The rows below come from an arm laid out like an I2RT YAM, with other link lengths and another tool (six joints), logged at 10 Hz.
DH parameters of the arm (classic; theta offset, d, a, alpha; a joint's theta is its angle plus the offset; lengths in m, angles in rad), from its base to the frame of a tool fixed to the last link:
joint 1: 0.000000 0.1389 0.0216 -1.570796
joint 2: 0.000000 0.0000 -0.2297 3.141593
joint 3: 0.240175 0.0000 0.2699 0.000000
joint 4: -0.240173 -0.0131 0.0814 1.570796
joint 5: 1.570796 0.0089 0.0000 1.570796
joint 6: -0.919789 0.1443 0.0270 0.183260
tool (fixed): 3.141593 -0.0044 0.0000 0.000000
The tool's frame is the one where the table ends.
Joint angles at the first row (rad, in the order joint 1, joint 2, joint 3, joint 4, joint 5, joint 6):
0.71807 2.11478 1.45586 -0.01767 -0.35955 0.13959
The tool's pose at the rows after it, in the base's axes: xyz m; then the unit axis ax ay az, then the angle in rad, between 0 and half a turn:
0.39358 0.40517 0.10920 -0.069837 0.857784 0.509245 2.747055
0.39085 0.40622 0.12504 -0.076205 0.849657 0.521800 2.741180
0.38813 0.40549 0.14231 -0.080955 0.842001 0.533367 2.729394
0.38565 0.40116 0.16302 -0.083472 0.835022 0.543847 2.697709
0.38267 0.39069 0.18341 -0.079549 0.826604 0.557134 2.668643
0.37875 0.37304 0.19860 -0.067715 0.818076 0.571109 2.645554
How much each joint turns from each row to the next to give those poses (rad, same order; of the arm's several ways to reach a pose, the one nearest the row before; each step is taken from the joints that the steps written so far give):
-0.00012 -0.03010 -0.00758 0.00021 -0.01750 0.00144
0.00040 -0.03452 -0.00767 0.00088 -0.01742 0.00173
-0.00044 -0.04110 -0.01194 0.00090 -0.01126 0.00295
-0.00149 -0.05763 -0.02659 0.00981 0.00553 0.00292
-0.01113 -0.07391 -0.04871 0.01835 -0.00250 0.01287
-0.02247 -0.08800 -0.07874 0.03081 -0.01015 0.02344

